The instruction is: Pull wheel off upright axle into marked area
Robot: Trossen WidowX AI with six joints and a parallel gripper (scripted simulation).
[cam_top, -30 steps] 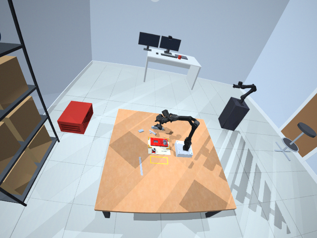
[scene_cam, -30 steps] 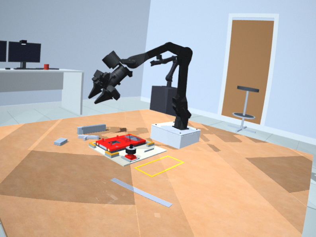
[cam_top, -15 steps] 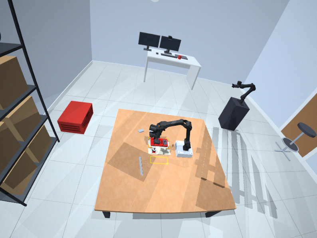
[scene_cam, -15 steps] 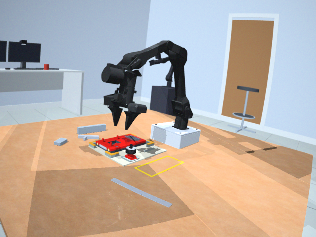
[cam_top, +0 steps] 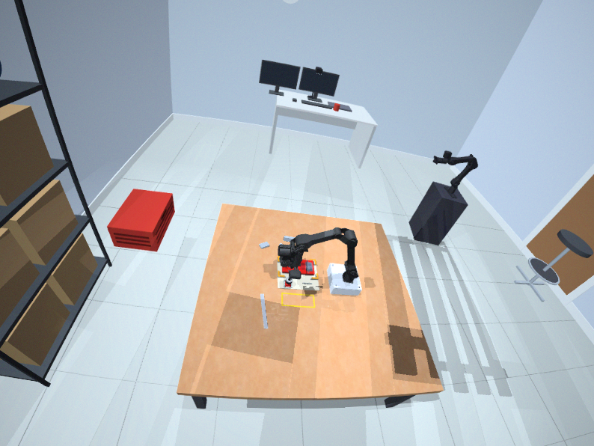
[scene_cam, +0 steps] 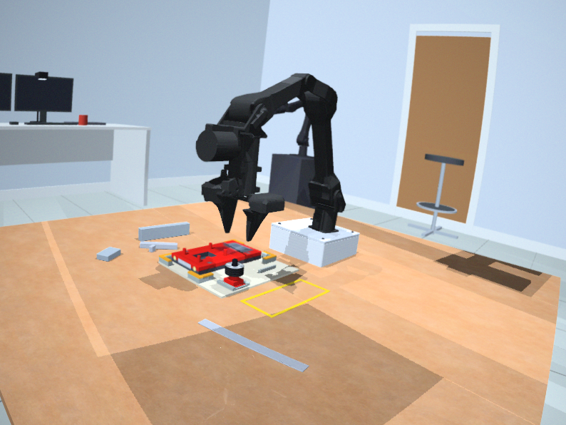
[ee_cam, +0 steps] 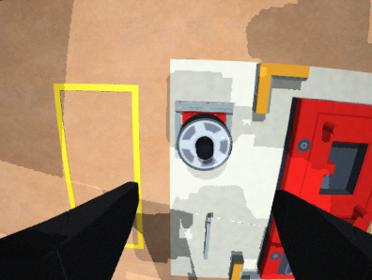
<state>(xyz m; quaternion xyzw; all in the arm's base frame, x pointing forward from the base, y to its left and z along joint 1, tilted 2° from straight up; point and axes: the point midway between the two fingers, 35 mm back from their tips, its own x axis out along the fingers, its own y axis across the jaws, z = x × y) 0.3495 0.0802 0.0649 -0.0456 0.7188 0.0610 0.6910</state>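
My gripper tip is now 70 mm above the wheel. From my gripper tip the other things lie so: small grey block: 200 mm ahead, 270 mm to the right, 100 mm below; black axle: 10 mm ahead, 70 mm below; long grey strip: 110 mm ahead, 200 mm to the left, 110 mm below.
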